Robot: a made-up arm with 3 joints. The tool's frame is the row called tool.
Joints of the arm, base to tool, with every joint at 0 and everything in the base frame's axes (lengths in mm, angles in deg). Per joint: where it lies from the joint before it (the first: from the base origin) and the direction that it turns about. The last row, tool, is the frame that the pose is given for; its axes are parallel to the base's.
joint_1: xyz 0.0 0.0 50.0 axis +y
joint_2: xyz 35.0 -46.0 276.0 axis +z
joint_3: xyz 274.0 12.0 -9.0 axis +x
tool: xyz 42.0 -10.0 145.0
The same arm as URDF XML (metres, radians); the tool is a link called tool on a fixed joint. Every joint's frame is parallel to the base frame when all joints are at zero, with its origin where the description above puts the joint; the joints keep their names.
<robot name="arm">
<joint name="tool_joint" type="fixed"><parent link="link3"/><child link="tool"/><origin xyz="0.042 -0.01 0.145" rpy="0 0 0"/></joint>
<joint name="joint_3" type="continuous"><parent link="link2"/><child link="link3"/><origin xyz="0.274 0.012 -0.009" rpy="0 0 0"/><axis xyz="1 0 0"/></joint>
<joint name="joint_2" type="continuous"><parent link="link1"/><child link="link2"/><origin xyz="0.035 -0.046 0.276" rpy="0 0 0"/><axis xyz="0 0 1"/></joint>
<joint name="joint_1" type="continuous"><parent link="base"/><child link="link1"/><origin xyz="0 0 0.05" rpy="0 0 0"/><axis xyz="0 1 0"/></joint>
<link name="base"/>
<link name="link1"/>
<link name="link2"/>
<link name="link3"/>
<link name="tool"/>
</robot>

